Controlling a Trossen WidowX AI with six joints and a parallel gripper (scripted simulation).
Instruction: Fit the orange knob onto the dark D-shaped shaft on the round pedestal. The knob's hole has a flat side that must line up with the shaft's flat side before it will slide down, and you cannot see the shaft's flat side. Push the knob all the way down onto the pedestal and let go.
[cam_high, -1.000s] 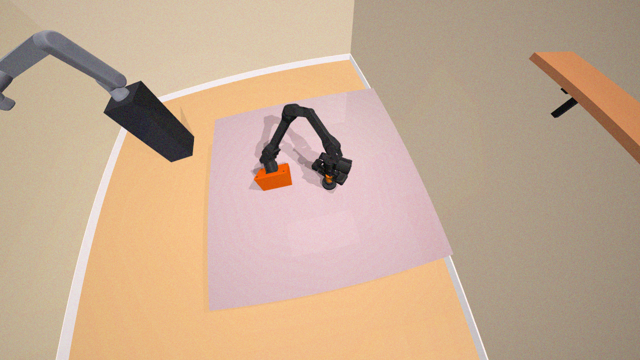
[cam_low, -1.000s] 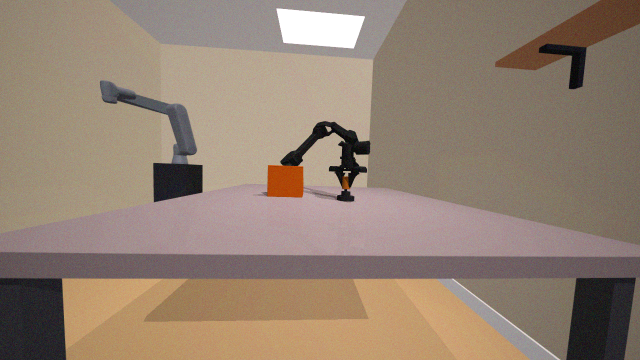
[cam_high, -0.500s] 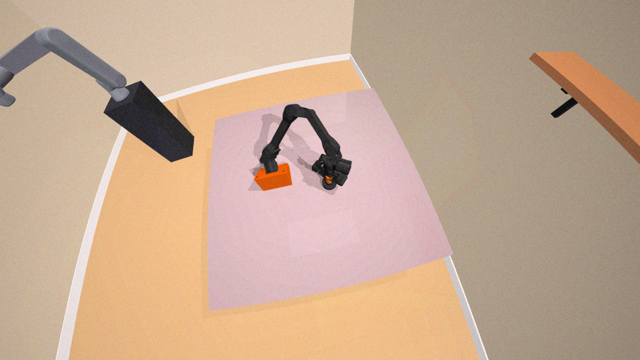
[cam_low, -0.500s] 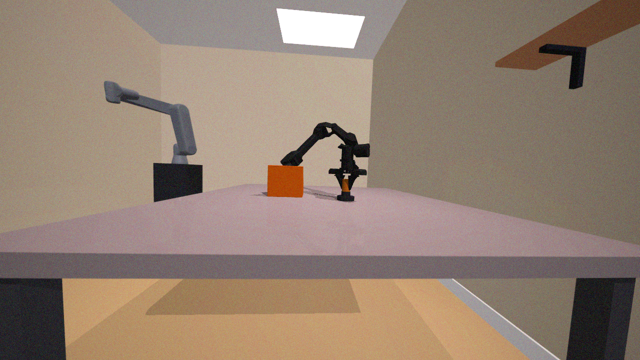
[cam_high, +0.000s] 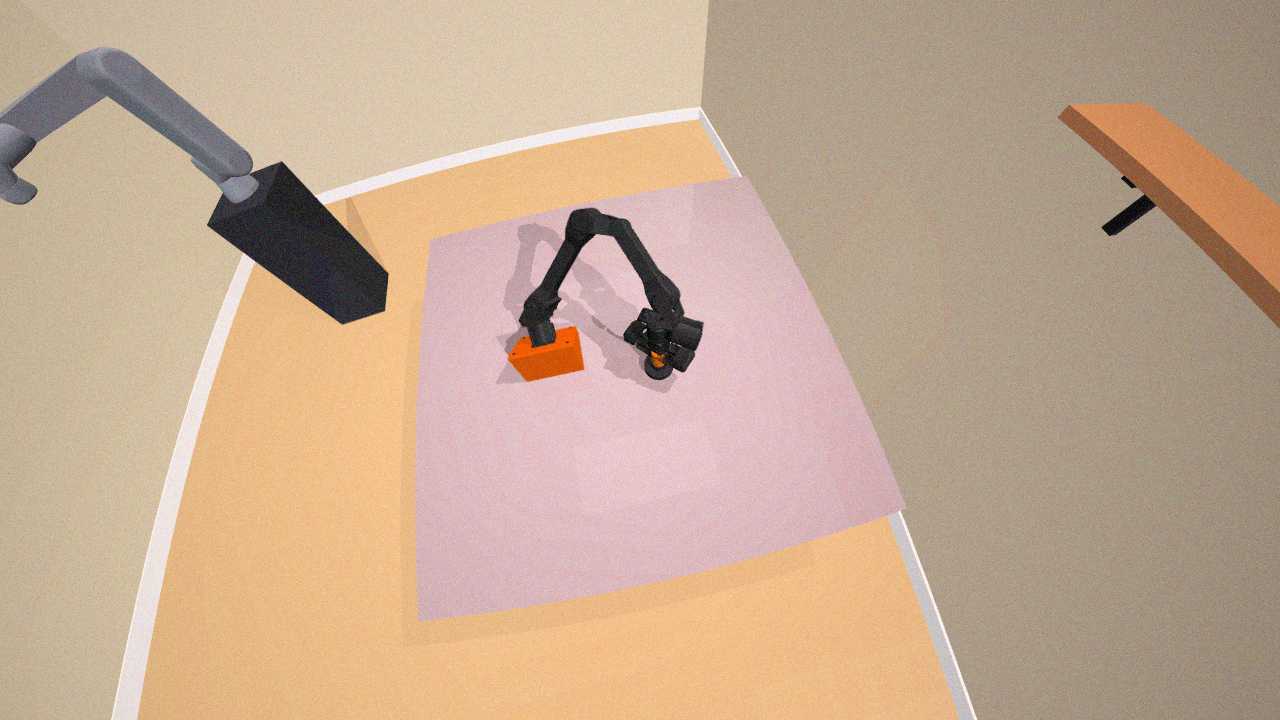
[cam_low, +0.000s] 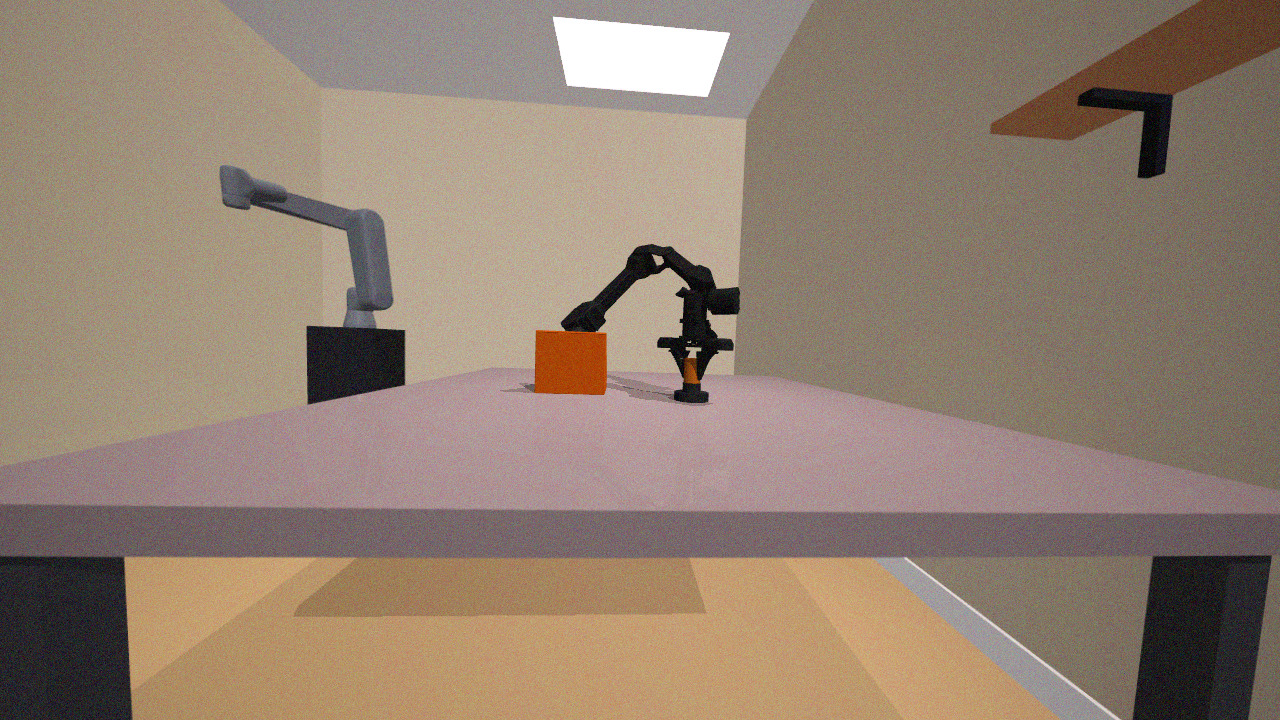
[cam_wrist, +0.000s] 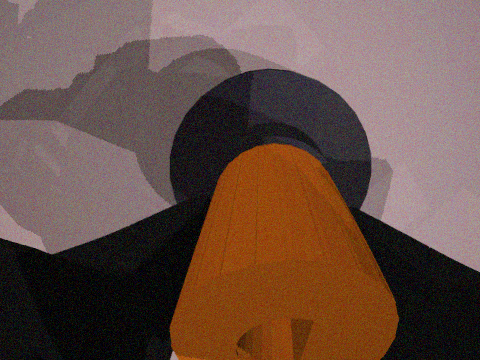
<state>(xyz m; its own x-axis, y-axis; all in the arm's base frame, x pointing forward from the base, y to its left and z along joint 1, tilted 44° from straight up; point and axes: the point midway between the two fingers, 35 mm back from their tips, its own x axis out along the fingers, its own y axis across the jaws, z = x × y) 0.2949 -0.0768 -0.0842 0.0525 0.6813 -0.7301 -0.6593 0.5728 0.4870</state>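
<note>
Now: gripper tip 2 cm below the orange knob. The rest, counted from my gripper tip: dark round pedestal (2 cm below).
</note>
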